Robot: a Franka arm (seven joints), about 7 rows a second.
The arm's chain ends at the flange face. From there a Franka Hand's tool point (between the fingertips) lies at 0.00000 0.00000 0.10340 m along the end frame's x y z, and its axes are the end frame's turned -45 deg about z.
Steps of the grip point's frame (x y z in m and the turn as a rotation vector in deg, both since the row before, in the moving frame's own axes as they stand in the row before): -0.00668 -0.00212 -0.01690 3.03 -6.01 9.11; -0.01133 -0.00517 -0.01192 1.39 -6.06 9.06; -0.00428 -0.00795 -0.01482 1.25 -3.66 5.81; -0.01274 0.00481 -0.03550 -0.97 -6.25 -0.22; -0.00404 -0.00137 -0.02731 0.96 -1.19 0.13; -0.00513 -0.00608 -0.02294 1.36 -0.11 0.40; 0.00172 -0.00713 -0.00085 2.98 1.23 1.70; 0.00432 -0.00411 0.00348 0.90 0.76 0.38
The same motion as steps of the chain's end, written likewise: 0.00554 0.00036 -0.01619 -2.11 -6.39 9.11; -0.00175 -0.00082 -0.01131 -3.30 -5.27 9.06; -0.00224 -0.00535 -0.01458 -1.70 -3.47 5.81; 0.00110 0.00320 -0.03487 -5.11 -3.73 -0.22; -0.00108 0.00160 -0.02727 -0.16 -1.52 0.13; -0.00606 0.00093 -0.02291 0.88 -1.04 0.40; -0.00167 -0.00086 -0.00069 2.98 -1.24 1.70; 0.00032 -0.00384 0.00350 1.17 -0.10 0.38
